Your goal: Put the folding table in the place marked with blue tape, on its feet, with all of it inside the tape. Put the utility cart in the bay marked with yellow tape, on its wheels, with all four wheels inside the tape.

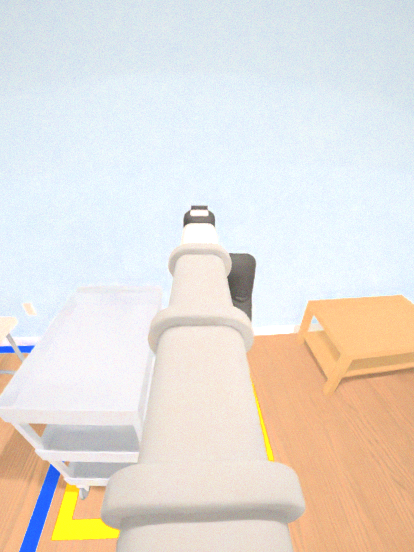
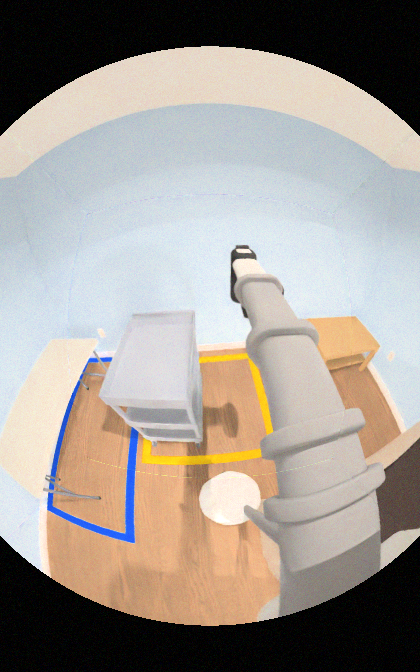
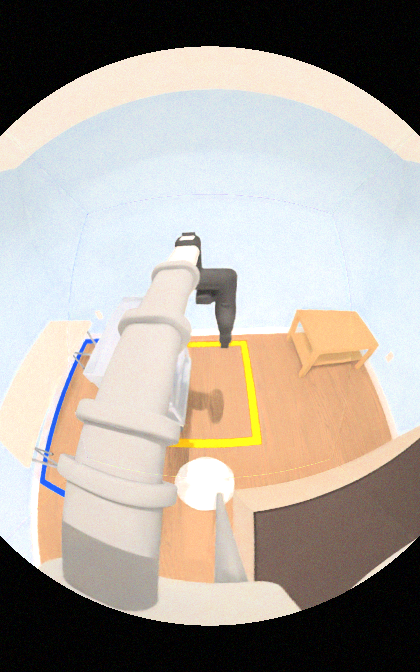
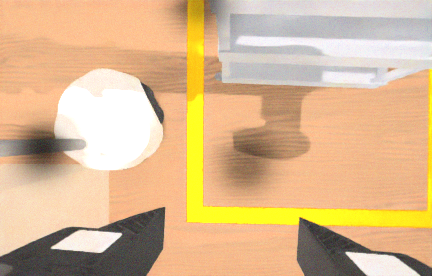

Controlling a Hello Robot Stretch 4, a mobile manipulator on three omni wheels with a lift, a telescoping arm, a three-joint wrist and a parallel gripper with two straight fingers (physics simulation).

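Frame: origin at the robot's base, x back, y right, z up, level; centimetres.
Seen in the pictures: gripper, between the fingertips: [image 4: 230, 233].
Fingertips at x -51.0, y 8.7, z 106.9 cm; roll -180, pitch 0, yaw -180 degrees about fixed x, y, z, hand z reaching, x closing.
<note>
A point is followed by its place in that frame.
The pale folding table [image 1: 6, 325] {x -94.1, y -99.6, z 71.5 cm} [image 2: 45, 410] [image 3: 42, 385] is at the left wall, with grey legs below its top. Several leg ends show in the blue-taped place [image 1: 39, 520] {x -33.0, y -79.7, z -2.7 cm} [image 2: 131, 490] [image 3: 58, 425]; whether all of the table is inside is unclear. The light grey, three-shelf utility cart [image 1: 100, 360] {x -69.6, y -39.5, z 76.7 cm} [image 2: 155, 360] [image 4: 325, 61] {x -75.2, y -19.1, z 46.5 cm} stands upright on the left side of the yellow-taped bay [image 1: 263, 425] {x -79.2, y 40.8, z -2.6 cm} [image 2: 212, 458] [image 3: 254, 395] [image 4: 195, 150] {x -34.8, y 10.7, z -2.7 cm}. Its near left wheel is close against the left tape; the rear wheels are hidden. My gripper [image 3: 225, 345] [image 4: 230, 233] {x -51.0, y 8.7, z 106.9 cm} points down, open and empty, right of the cart.
A wooden coffee table [image 1: 370, 325] {x -121.1, y 122.2, z 42.2 cm} [image 2: 345, 332] [image 3: 332, 330] stands at the back right. A white round piece [image 2: 230, 497] [image 3: 205, 484] [image 4: 107, 120] {x -2.3, y -0.1, z 18.7 cm} with a grey rod is in front of the bay. A dark brown panel [image 3: 340, 540] with a beige rim is at the near right.
</note>
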